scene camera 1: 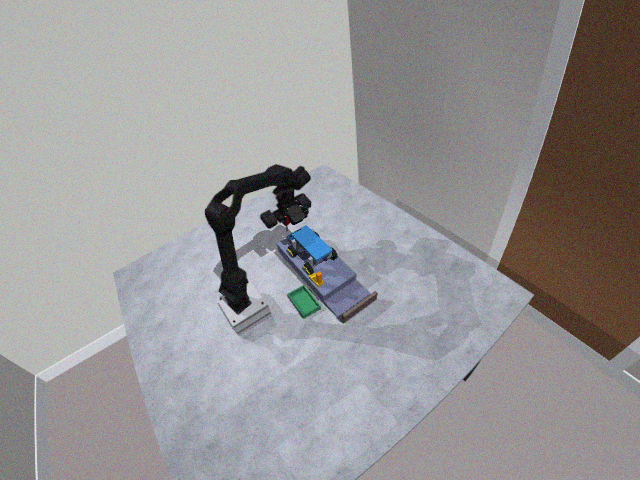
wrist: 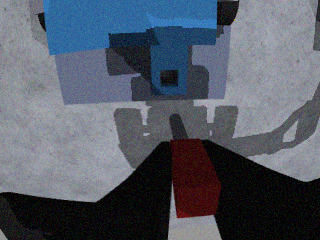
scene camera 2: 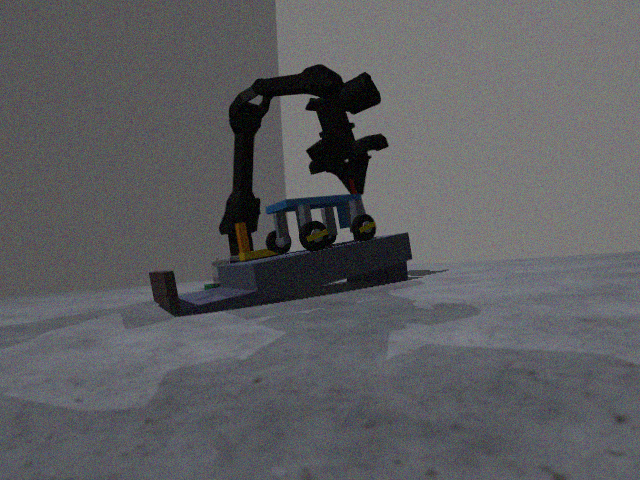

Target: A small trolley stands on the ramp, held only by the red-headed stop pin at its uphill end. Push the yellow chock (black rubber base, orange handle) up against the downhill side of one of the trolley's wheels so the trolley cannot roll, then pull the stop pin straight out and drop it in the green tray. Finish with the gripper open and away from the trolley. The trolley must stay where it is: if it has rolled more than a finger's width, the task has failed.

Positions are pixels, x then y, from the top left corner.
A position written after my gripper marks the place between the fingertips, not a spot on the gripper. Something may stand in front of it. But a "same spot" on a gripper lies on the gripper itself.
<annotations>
My gripper shows in scene camera 1, in the wrist view (184, 149) and in scene camera 2. A blue-topped trolley shows in scene camera 1, in the wrist view and in scene camera 2 (313, 235). The same spot on my gripper: (scene camera 1: 295, 213) is (scene camera 2: 320, 141). The same spot on the blue-topped trolley: (wrist: 169, 36) is (scene camera 1: 295, 231).
</annotations>
